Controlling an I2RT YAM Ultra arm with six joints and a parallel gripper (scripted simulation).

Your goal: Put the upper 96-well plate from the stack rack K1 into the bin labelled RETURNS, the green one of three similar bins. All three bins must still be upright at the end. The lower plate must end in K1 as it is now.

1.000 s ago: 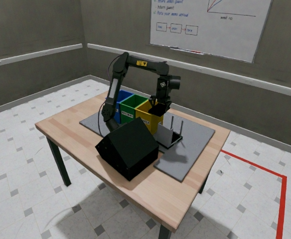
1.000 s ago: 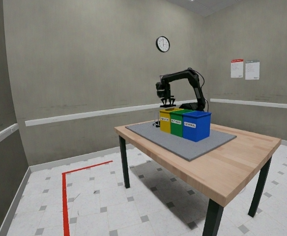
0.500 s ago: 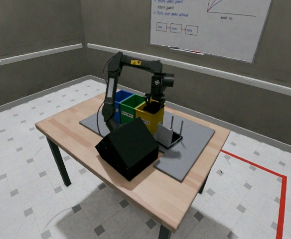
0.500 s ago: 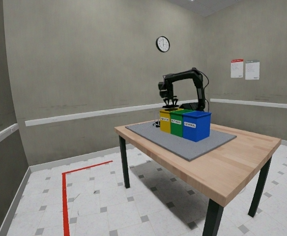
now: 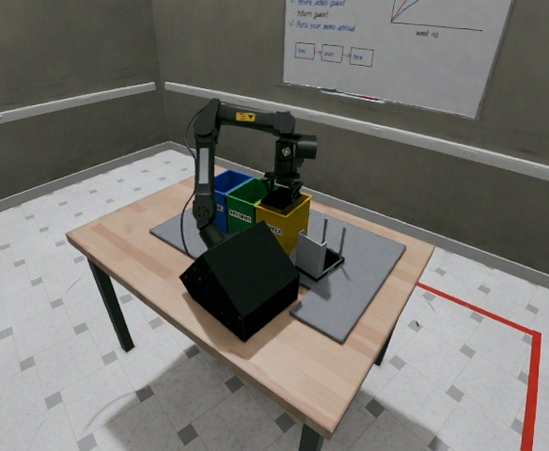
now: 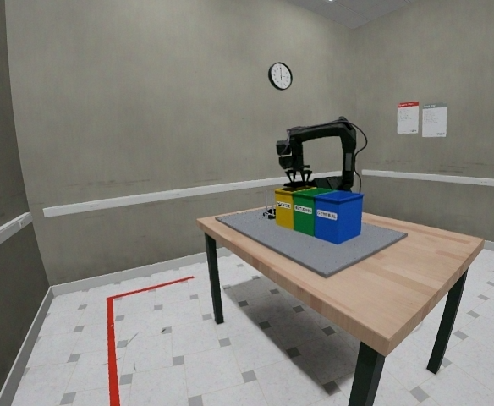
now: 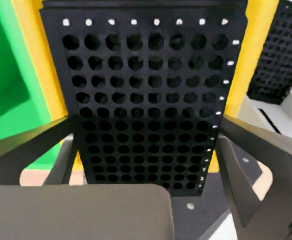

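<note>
Now: hand 130 mm to the right of the green returns bin and 110 mm above it. Round my hand: black 96-well plate right at my hand; then blue bin 20 mm behind, 260 mm to the left, 110 mm below; then yellow bin 20 mm ahead, 110 mm below.
</note>
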